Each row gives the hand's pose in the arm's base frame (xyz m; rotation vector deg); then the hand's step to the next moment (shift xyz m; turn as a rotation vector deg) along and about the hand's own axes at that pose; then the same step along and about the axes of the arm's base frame.
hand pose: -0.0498 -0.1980 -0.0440 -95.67 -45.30 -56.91
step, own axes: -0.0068 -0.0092 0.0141 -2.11 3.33 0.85
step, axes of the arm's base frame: -0.0076 0.0159 -0.0045 2.12 -0.24 -3.42
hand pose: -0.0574 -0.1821 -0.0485 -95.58 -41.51 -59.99
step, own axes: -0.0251 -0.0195 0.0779 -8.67 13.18 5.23
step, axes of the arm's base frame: -0.0044 0.0805 -0.0242 8.81 0.83 -14.07
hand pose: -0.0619 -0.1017 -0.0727 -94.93 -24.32 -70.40
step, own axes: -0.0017 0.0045 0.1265 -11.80 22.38 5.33
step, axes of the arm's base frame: 0.0684 0.1065 -0.0032 14.35 -2.39 -21.37
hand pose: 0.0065 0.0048 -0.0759 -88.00 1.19 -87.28
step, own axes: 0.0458 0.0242 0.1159 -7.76 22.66 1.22
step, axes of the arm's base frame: 0.1155 0.0263 0.0456 12.19 -7.33 -19.31
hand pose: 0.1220 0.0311 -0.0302 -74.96 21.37 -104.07
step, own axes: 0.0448 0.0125 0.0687 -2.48 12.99 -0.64
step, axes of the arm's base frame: 0.0621 -0.0264 0.0482 5.61 -6.02 -10.37
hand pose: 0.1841 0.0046 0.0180 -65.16 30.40 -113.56
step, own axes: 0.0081 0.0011 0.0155 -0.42 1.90 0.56
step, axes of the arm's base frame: 0.0113 -0.0067 0.0116 1.40 -0.82 -1.21
